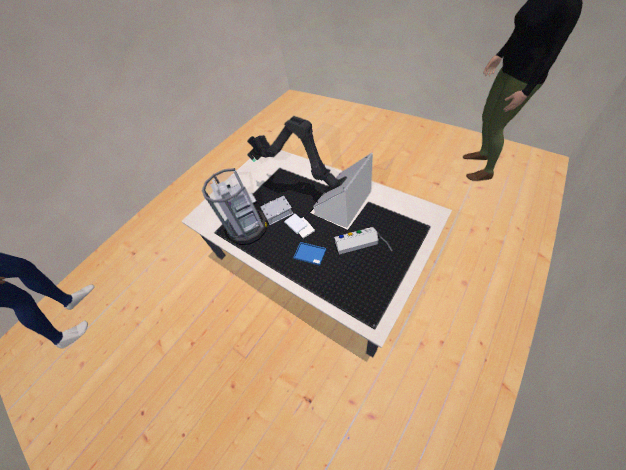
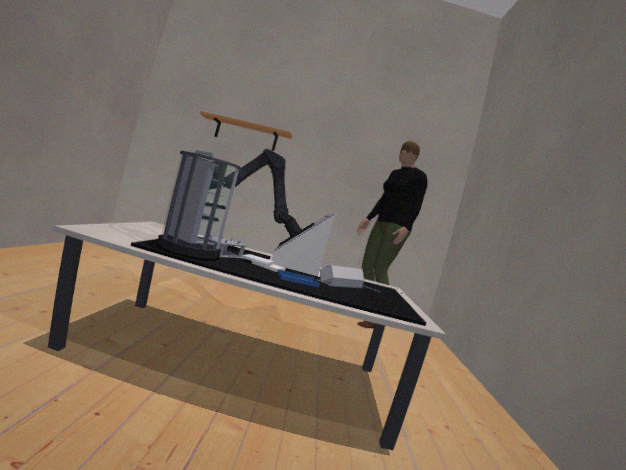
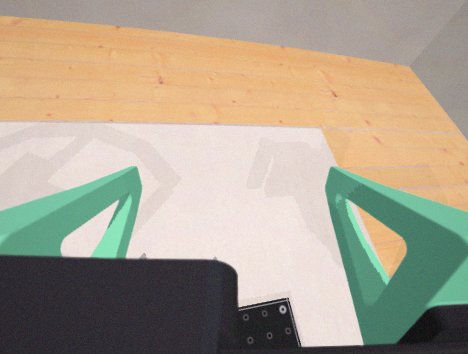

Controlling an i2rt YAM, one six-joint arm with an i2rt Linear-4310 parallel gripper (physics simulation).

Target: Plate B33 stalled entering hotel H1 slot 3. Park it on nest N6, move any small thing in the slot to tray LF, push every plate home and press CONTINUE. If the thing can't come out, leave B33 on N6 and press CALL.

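Frame: origin at the arm's base, x left, y up, z ahead, level; metres.
Seen in the pictures: gripper, fingertip midpoint: (image 3: 233, 177); arm's base, link origin: (image 1: 335, 185) (image 2: 297, 234).
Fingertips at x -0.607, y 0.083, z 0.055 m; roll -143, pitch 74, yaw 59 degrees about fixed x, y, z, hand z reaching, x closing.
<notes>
Pixels of each thing's top centre, then the offset from my fingertips to it. "spot": a spot on its surface instead. Level surfaces: height alone.
- round cage-like tower, top centre: (image 2: 211, 154) (image 1: 222, 180) dx +0.244, dy +0.165, dz +0.399 m
- grey box, top centre: (image 2: 226, 237) (image 1: 275, 205) dx +0.333, dy -0.158, dz +0.209 m
- blue tray-like piece, surface spot: (image 2: 298, 277) spot: dx +0.691, dy -0.229, dz +0.287 m
- light button box, top centre: (image 2: 344, 266) (image 1: 355, 234) dx +0.867, dy -0.150, dz +0.140 m
- black perforated mat, surface height: dy -0.233 m
- white table, surface height: dy -0.246 m
A round cage-like tower (image 1: 245, 238) (image 2: 198, 202) with shelf-like levels stands at the table's left end. Which level is H1 slot 3, and plate B33, cannot be made out. A grey box (image 1: 276, 208) stands beside it, next to white flat pieces (image 1: 297, 224). A blue tray-like piece (image 1: 309, 252) (image 2: 298, 277) lies near the front edge; its label is unreadable. A light button box (image 1: 356, 241) (image 2: 345, 276) has blue, yellow and green buttons. My gripper (image 1: 253, 158) (image 3: 233, 177) is open and empty, high above the table's back left, behind the tower.
A slanted grey panel (image 1: 358, 189) (image 2: 309, 250) stands beside the arm's base. A black perforated mat (image 1: 364, 293) (image 3: 268, 325) covers much of the white table (image 1: 422, 247). One person (image 1: 538, 50) (image 2: 404, 194) stands behind the table; another person's legs (image 1: 37, 298) show at left.
</notes>
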